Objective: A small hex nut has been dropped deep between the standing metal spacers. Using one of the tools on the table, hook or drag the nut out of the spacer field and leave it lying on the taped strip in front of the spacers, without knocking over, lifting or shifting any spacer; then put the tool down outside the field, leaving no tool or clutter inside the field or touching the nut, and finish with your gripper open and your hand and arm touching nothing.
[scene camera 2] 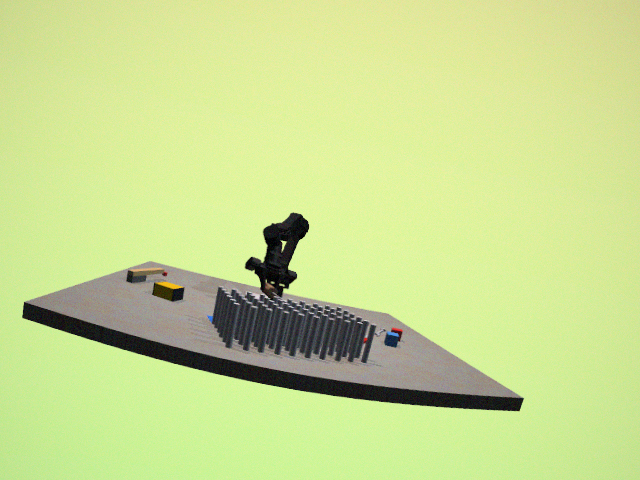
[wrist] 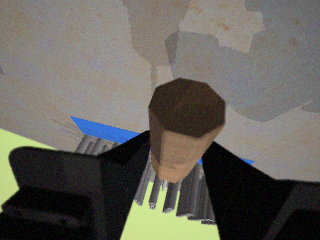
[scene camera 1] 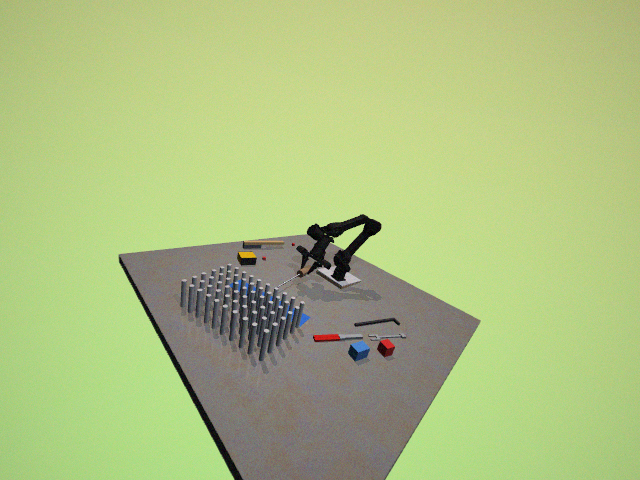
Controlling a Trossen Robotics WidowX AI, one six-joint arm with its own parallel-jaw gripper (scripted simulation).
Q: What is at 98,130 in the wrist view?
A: A blue taped strip.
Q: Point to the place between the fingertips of my gripper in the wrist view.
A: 176,139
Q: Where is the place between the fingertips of my gripper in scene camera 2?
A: At 268,291
